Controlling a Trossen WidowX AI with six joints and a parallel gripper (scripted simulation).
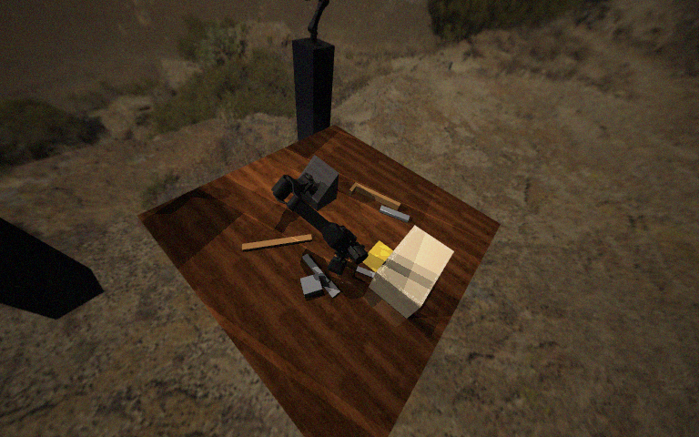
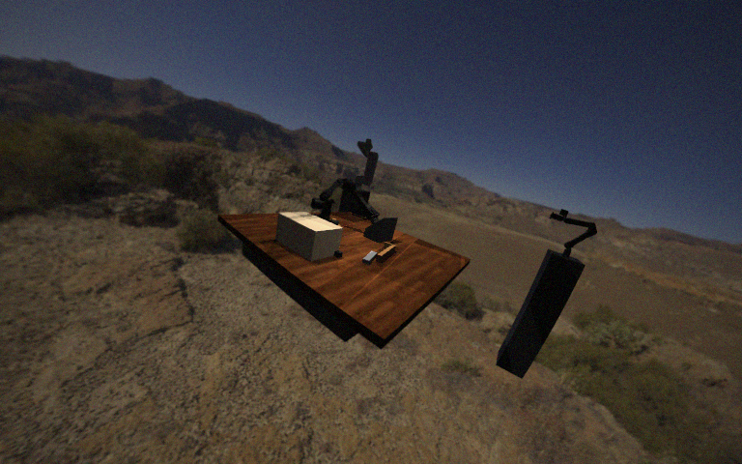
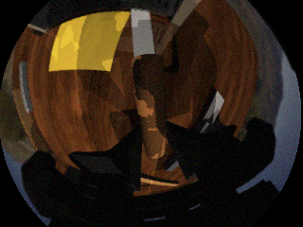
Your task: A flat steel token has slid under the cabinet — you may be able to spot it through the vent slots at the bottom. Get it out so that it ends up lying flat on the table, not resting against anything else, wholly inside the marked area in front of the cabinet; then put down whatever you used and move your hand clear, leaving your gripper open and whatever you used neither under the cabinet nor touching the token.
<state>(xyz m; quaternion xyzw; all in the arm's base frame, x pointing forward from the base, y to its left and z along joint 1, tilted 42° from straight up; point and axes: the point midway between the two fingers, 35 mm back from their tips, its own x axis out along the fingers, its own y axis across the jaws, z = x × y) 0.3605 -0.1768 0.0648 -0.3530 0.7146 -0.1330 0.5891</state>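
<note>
Now: gripper tip 110 mm to the left of the grey scraper. Also, from my gripper tip: steel token 190 mm ahead, 110 mm to the left; wooden stick 270 mm behind, 130 mm to the right; grey block 170 mm to the right, 10 mm behind, 10 mm above.
</note>
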